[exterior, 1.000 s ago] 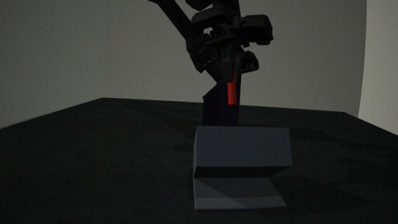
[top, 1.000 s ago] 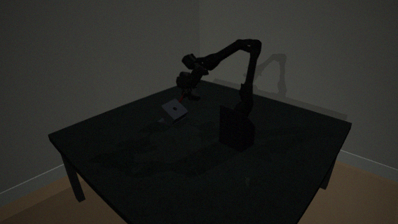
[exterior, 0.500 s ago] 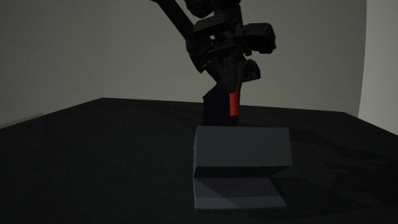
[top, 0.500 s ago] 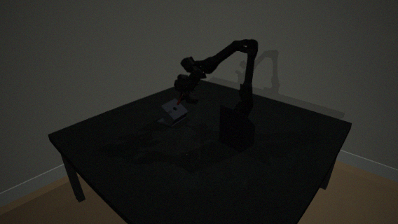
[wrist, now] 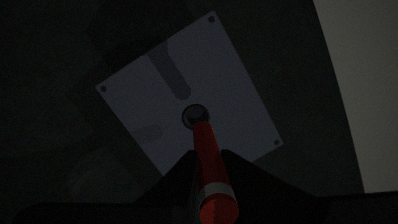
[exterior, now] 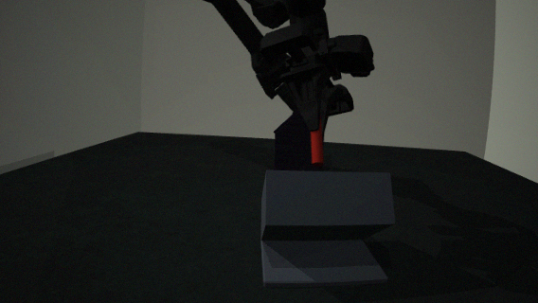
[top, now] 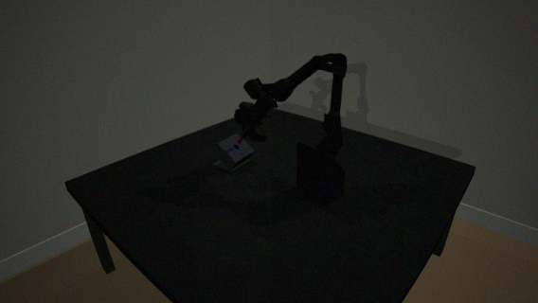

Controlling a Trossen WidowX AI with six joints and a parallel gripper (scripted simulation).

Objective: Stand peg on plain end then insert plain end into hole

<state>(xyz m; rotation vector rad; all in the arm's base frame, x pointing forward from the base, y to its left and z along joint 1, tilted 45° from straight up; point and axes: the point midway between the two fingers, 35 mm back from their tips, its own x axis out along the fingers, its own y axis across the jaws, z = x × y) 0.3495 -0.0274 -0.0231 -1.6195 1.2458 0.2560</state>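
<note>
Right now the grey sloped panel is 50 mm ahead of my gripper tip, 10 mm to the left of it and 80 mm below it. Round my gripper tip: red peg: 10 mm behind, 10 mm above.
</note>
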